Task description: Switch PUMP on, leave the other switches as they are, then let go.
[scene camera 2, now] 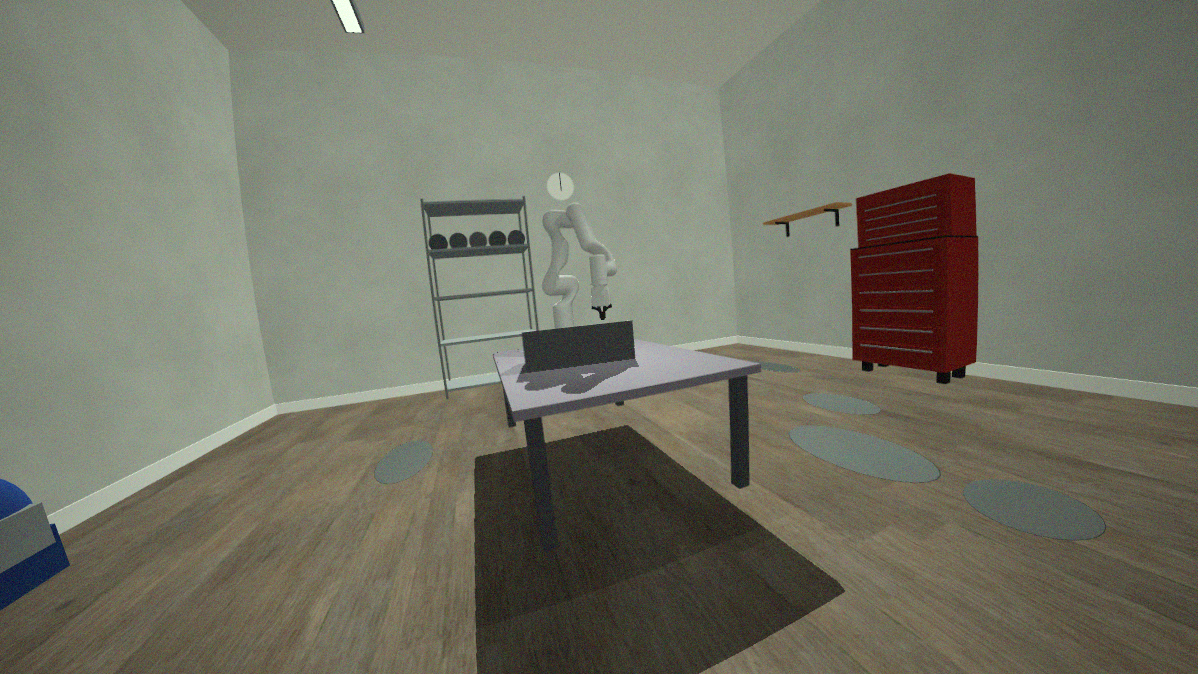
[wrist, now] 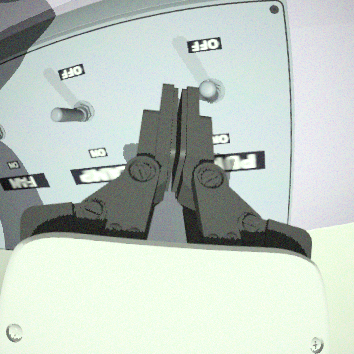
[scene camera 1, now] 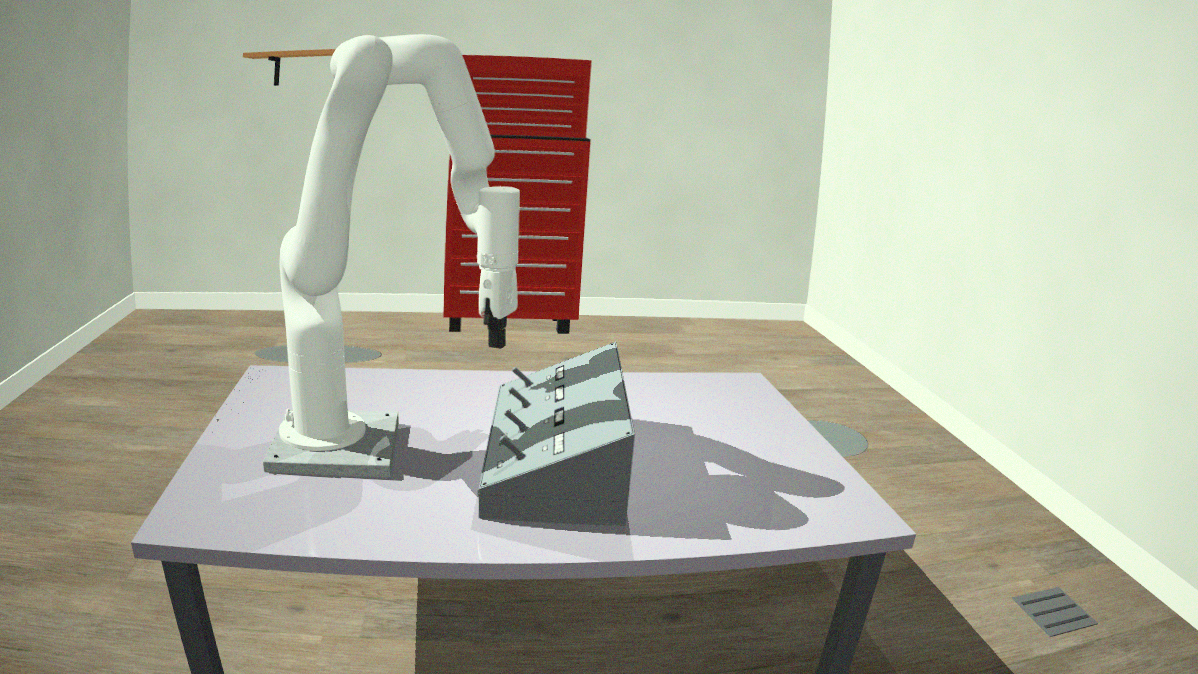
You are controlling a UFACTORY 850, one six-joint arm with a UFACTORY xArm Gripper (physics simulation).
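The switch panel [scene camera 1: 557,494] [scene camera 2: 578,345] [wrist: 265,115] is a sloped grey box on the table. Its PUMP lever [scene camera 1: 522,377] [wrist: 208,90] is the farthest in scene camera 1 and leans toward its OFF side; the wrist view sees it nearly end-on. The LAMP lever [scene camera 1: 519,398] [wrist: 67,114] and the two nearer levers in scene camera 1 lean the same way. My gripper [scene camera 1: 496,345] [scene camera 2: 602,317] [wrist: 176,106] is shut and empty, above the panel and apart from the PUMP lever. In the wrist view its fingers are left of that lever and partly hide the PUMP and LAMP labels.
The arm's base plate [scene camera 1: 284,462] stands on the table [scene camera 1: 251,519] [scene camera 2: 695,365], to the panel's left in scene camera 1. A red tool cabinet [scene camera 1: 536,192] [scene camera 2: 892,293] stands near the back wall. A shelf rack [scene camera 2: 473,250] stands behind the arm in scene camera 2.
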